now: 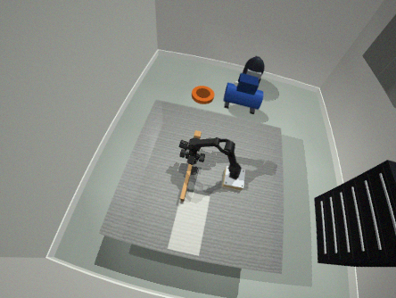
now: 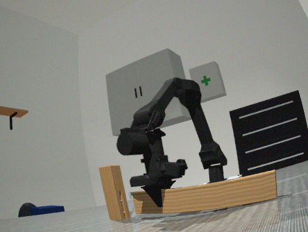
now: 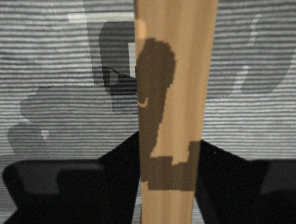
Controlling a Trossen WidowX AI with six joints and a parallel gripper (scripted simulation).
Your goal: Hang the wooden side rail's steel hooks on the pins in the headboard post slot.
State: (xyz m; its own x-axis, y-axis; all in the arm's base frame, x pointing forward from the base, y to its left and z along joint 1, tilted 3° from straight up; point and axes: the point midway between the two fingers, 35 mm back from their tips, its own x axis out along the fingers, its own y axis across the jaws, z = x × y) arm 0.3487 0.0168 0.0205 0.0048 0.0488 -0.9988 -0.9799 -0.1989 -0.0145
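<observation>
The wooden headboard post is 30 mm ahead of my gripper tip, 160 mm to the right of it and 40 mm above it.
</observation>
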